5 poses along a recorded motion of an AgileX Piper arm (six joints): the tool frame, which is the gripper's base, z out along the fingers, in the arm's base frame.
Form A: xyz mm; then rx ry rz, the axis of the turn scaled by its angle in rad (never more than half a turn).
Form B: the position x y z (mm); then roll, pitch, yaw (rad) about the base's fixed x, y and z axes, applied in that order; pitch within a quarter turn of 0, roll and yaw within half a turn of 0. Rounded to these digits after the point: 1 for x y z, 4 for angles.
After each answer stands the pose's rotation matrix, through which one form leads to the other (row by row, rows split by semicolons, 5 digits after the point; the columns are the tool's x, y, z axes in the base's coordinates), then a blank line. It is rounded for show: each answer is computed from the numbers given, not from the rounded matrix.
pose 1, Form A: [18.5, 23.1, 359.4, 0.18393, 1.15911, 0.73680]
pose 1, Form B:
[18.5, 23.1, 359.4, 0.8718, 0.8704, 1.2579]
0.19839 -0.43203 0.87977; 0.61322 0.75494 0.23245; -0.76459 0.49338 0.41470

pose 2, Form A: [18.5, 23.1, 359.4, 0.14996, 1.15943, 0.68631]
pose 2, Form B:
[18.5, 23.1, 359.4, 0.8242, 0.9132, 1.1971]
0.22311 -0.42018 0.87959; 0.56900 0.78879 0.23248; -0.79149 0.44861 0.41507

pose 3, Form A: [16.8, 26.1, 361.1, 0.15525, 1.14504, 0.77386]
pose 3, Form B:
[16.8, 26.1, 361.1, 0.8426, 0.8618, 1.2757]
0.18934 -0.47200 0.86103; 0.62290 0.73559 0.26626; -0.75904 0.48592 0.43329

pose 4, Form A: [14.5, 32.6, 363.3, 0.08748, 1.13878, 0.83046]
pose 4, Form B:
[14.5, 32.6, 363.3, 0.7978, 0.8720, 1.3175]
0.16122 -0.53864 0.82697; 0.62276 0.70556 0.33815; -0.76562 0.46049 0.44920

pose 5, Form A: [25.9, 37.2, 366.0, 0.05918, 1.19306, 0.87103]
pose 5, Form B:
[25.9, 37.2, 366.0, 0.8582, 0.8981, 1.4198]
0.09375 -0.55734 0.82497; 0.61599 0.68345 0.39173; -0.78216 0.47145 0.40739

